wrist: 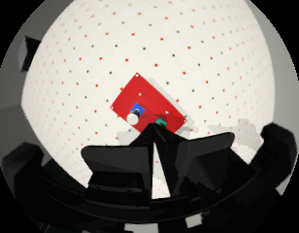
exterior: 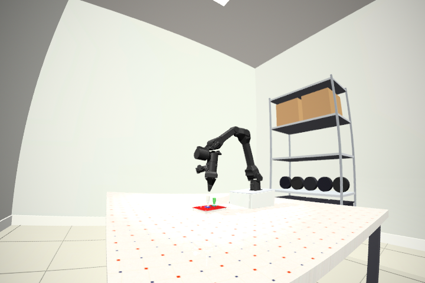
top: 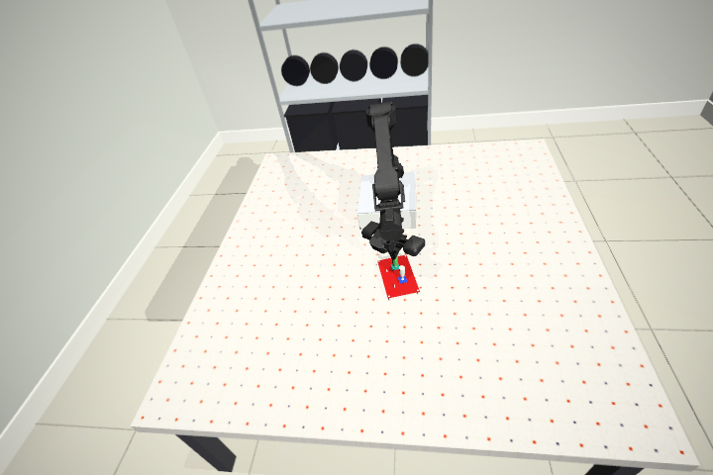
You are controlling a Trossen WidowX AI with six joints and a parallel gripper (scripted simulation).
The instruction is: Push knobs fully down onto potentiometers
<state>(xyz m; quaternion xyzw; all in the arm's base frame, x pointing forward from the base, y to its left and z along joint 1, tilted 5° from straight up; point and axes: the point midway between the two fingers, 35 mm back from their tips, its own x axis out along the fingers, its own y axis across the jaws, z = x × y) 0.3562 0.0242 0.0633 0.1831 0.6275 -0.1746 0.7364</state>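
Right now my gripper tip is 4 cm above the pale knob, 2 cm to the right of it and 2 cm short of it. The rest, counted from my gripper tip: green knob: 5 cm below, 4 cm behind.
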